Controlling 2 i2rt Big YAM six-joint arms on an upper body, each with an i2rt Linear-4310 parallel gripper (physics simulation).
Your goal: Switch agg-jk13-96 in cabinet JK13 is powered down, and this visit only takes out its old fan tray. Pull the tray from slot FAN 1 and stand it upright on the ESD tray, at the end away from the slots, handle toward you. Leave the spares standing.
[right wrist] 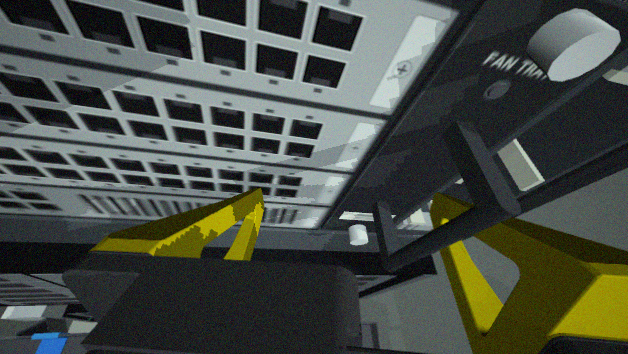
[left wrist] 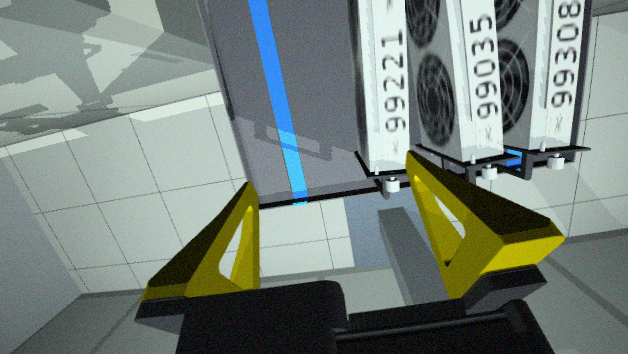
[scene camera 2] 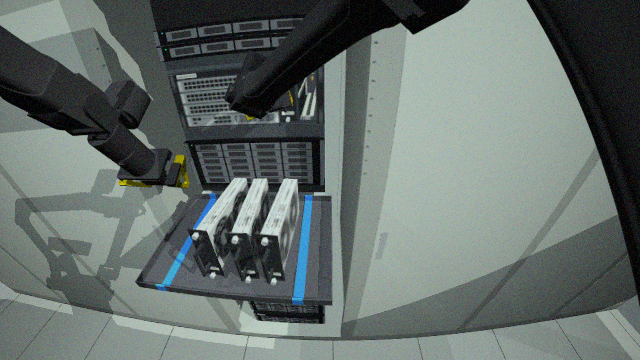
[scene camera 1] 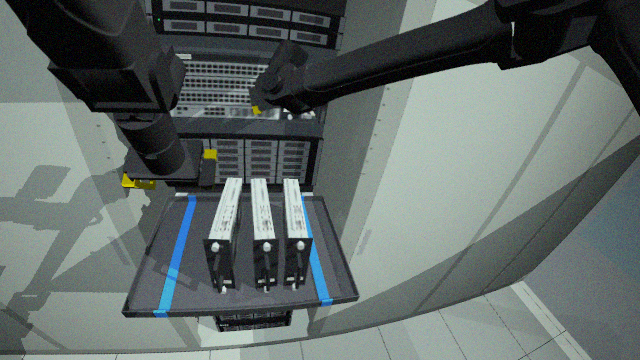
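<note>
The old fan tray (right wrist: 425,135) sits in the switch, its black face, two pale thumbscrews and bar handle (right wrist: 445,237) showing in the right wrist view. My right gripper (right wrist: 344,199) (scene camera 2: 270,106) is open and empty at the handle's lower end; one finger passes partly behind the bar. In scene camera 1 the right arm hides most of the fan tray. My left gripper (left wrist: 327,173) (scene camera 1: 172,170) is open and empty, above the left side of the ESD tray (scene camera 1: 142,292) (scene camera 2: 322,250) (left wrist: 320,75). Three white spares (scene camera 1: 225,210) (scene camera 1: 262,210) (scene camera 1: 297,210) stand upright on it, handles at the front.
Blue tape strips (scene camera 1: 181,235) (scene camera 1: 320,275) run along both sides of the ESD tray. The switch's port cards (scene camera 1: 220,82) lie left of the fan tray. A drive unit (scene camera 1: 260,160) is below the switch, and servers (scene camera 1: 245,22) are above. A cabinet side panel (scene camera 1: 450,150) stands at the right.
</note>
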